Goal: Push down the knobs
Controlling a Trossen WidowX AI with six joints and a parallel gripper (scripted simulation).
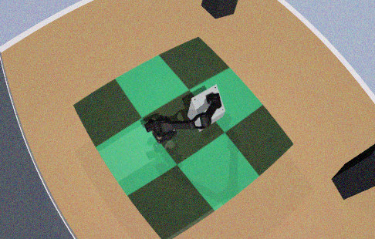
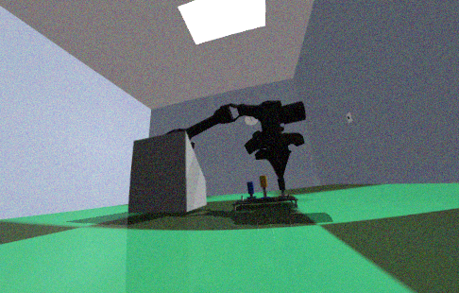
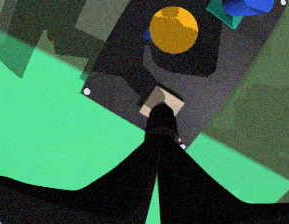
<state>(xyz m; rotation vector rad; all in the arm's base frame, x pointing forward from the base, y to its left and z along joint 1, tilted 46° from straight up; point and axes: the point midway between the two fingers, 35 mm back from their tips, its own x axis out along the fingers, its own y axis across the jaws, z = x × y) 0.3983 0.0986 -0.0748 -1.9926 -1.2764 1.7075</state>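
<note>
Right now my gripper tip is 20 mm above the black knob. Also, from my gripper tip: blue knob (90 mm behind, 20 mm below).
</note>
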